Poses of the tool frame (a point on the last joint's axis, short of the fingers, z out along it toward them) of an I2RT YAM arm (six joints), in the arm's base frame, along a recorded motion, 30 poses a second.
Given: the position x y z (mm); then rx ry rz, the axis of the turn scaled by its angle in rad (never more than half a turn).
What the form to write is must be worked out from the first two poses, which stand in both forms.
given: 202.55 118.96 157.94 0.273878 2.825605 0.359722
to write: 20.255 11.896 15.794 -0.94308 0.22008 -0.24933 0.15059 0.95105 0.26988
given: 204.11 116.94 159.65 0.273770 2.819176 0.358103
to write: 20.411 11.694 15.965 -0.94119 0.22098 -0.25559 0.15006 0.95116 0.26977
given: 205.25 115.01 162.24 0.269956 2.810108 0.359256
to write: 20.525 11.501 16.224 -0.93897 0.22007 -0.26440 0.14648 0.95121 0.27155
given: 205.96 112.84 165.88 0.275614 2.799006 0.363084
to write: 20.596 11.284 16.588 -0.93518 0.22593 -0.27275 0.14887 0.94952 0.27613
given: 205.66 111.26 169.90 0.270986 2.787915 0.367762
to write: 20.566 11.126 16.990 -0.93239 0.22513 -0.28279 0.14410 0.94900 0.28040
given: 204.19 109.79 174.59 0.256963 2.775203 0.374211
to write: 20.419 10.979 17.459 -0.92995 0.21857 -0.29567 0.13245 0.94929 0.28516
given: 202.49 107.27 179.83 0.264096 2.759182 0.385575
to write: 20.249 10.727 17.983 -0.92442 0.22702 -0.30645 0.13432 0.94585 0.29552
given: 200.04 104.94 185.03 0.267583 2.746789 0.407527
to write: 20.004 10.494 18.503 -0.92089 0.23344 -0.31219 0.13275 0.94079 0.31191
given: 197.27 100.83 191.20 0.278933 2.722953 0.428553
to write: 19.727 10.083 19.120 -0.91237 0.24725 -0.32627 0.13508 0.93419 0.33021
